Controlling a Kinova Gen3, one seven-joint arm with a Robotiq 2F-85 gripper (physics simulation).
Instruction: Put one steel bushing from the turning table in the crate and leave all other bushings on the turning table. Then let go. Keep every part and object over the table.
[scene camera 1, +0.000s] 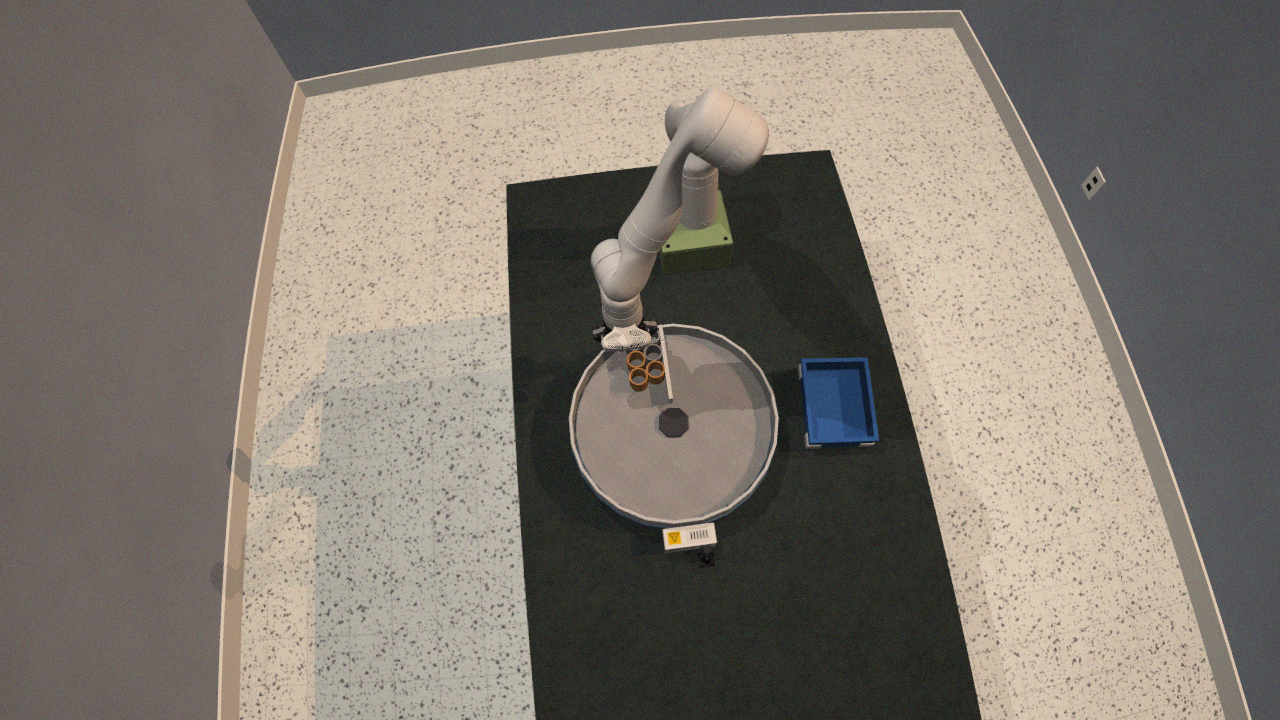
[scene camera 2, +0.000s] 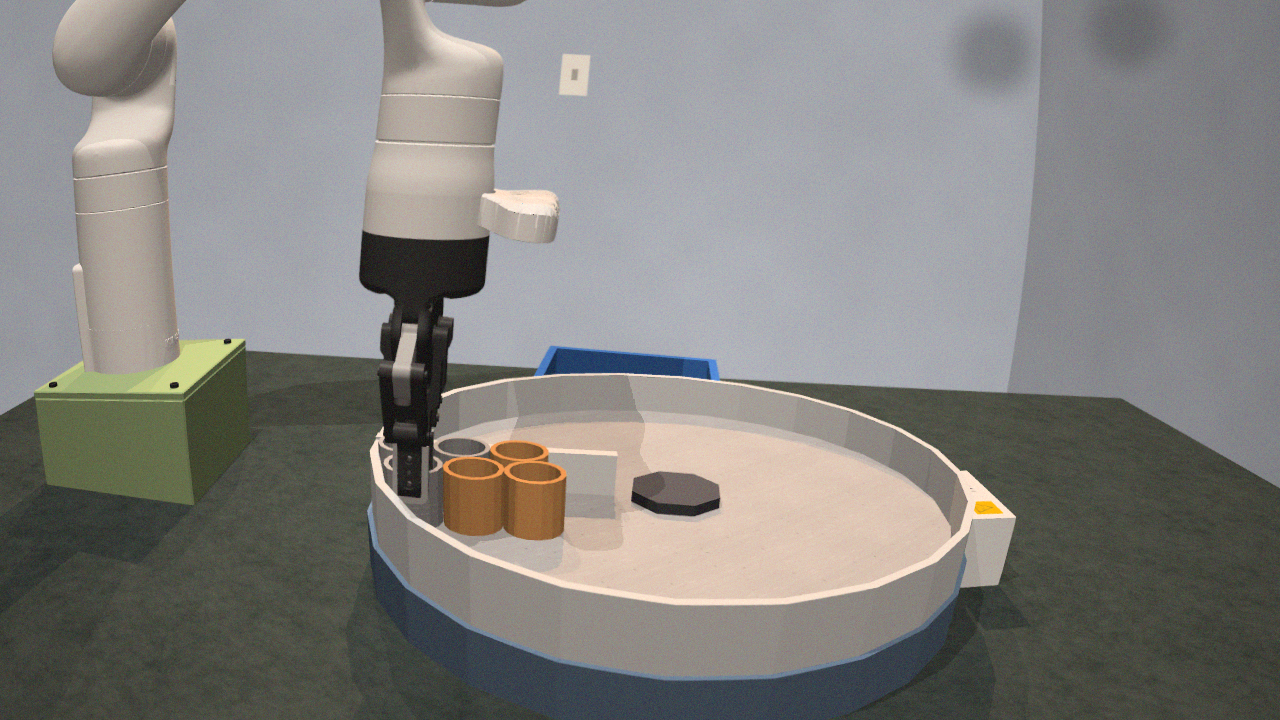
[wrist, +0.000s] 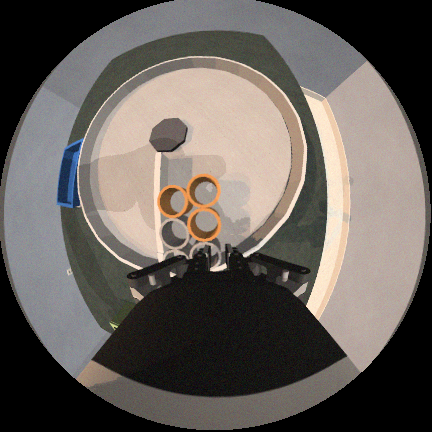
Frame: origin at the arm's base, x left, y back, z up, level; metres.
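Where they show: gripper, fingertip midpoint: (scene camera 2: 413, 493) (wrist: 217, 250); arm's base, link origin: (scene camera 1: 697, 214) (scene camera 2: 136, 359).
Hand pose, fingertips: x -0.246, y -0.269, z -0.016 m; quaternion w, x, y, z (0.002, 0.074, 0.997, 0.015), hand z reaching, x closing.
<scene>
Each offset is from my fingertips to the top centre of the thing. "pt": to the spot under its first point.
My gripper (scene camera 2: 409, 483) (wrist: 217, 250) points down inside the near rim of the turning table @(dx +0.046, dy -0.182, dz -0.016 m) (scene camera 1: 716, 465) (scene camera 2: 787, 528) (wrist: 240, 100). Its fingers stand slightly apart with nothing gripped, low at an upright steel bushing @(dx +0.016, dy -0.001, dz +0.014 m) (scene camera 2: 433, 503) (wrist: 219, 256); one fingertip seems inside its ring, the other outside. A second steel bushing @(dx +0.047, dy -0.034, dz +0.014 m) (scene camera 1: 653, 346) (wrist: 167, 227) stands beside it, and a third @(pt dx +0.066, dy +0.002, dz -0.024 m) (wrist: 175, 252) is partly hidden by the gripper. Three orange bushings @(dx +0.009, dy -0.039, dz +0.014 m) (scene camera 2: 472, 499) @(dx +0.003, dy -0.077, dz +0.014 m) (scene camera 2: 534, 504) @(dx +0.041, dy -0.072, dz +0.014 m) (wrist: 166, 202) stand close by. The blue crate @(dx +0.397, dy -0.236, dz -0.027 m) (scene camera 1: 836, 361) (scene camera 2: 626, 362) (wrist: 62, 172) stands beyond the turning table; no bushing shows in it.
A thin upright divider (scene camera 1: 665, 367) (scene camera 2: 586, 483) (wrist: 157, 190) runs from the rim towards the dark hub @(dx +0.046, dy -0.182, dz -0.016 m) (scene camera 1: 673, 422) (scene camera 2: 675, 492) (wrist: 169, 135), beside the bushings. The raised rim surrounds them. A white box @(pt dx +0.007, dy -0.416, dz -0.019 m) (scene camera 1: 690, 537) (scene camera 2: 987, 537) sits outside the rim, opposite the arm's green base (scene camera 1: 698, 240) (scene camera 2: 116, 447).
</scene>
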